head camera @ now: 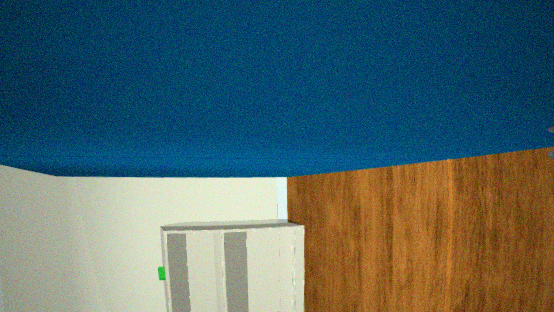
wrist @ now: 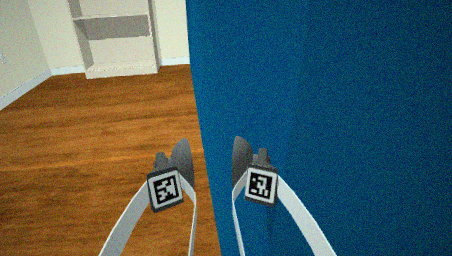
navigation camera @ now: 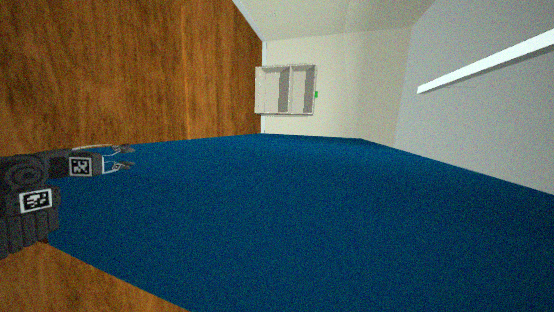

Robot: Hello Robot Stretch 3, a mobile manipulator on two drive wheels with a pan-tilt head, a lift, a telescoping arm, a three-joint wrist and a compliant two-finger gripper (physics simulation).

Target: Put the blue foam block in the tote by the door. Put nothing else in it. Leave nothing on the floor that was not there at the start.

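Frame: origin at the robot's base, x ahead, y right, z down, level; millimetres.
Seen in the pictures: gripper, fingertip midpoint: (head camera: pixel 550 142) (navigation camera: pixel 132 156).
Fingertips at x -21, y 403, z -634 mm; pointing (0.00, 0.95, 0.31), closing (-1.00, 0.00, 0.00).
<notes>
A point is followed by its place in that frame.
My gripper (head camera: pixel 551 142) @[x -21, y 403, z -634 mm] (navigation camera: pixel 129 157) @[x -21, y 403, z -634 mm] (wrist: pixel 212 154) @[x -21, y 403, z -634 mm] is open, with no object between its fingers. Its fingertips show at the right edge in the head camera view and at the left in the navigation camera view. In the wrist view a very large blue body (head camera: pixel 275 90) @[x -58, y 436, z -1156 mm] (navigation camera: pixel 300 210) @[x -86, y 363, z -1217 mm] (wrist: pixel 350 100) stands behind and beside the right finger; whether they touch cannot be told. Its edge runs behind the gap between the fingers. No separate small blue foam block can be made out. The tote and the door do not show in these views.
A pale shelf unit (head camera: pixel 298 260) @[x 848, y 2750, z -50 mm] (navigation camera: pixel 259 90) @[x 977, y 2747, z -86 mm] (wrist: pixel 155 40) stands against the far wall, with a small green object (head camera: pixel 161 273) @[x 922, y 2859, z -1086 mm] (navigation camera: pixel 316 94) @[x 925, y 2858, z -1090 mm] at its top. The wooden floor (head camera: pixel 400 240) @[x 460, y 1610, z -1 mm] (navigation camera: pixel 100 75) @[x 376, y 625, z 0 mm] (wrist: pixel 100 125) borders the blue body. A white bar (navigation camera: pixel 485 62) @[x 572, y 1159, z -2078 mm] runs along the grey wall.
</notes>
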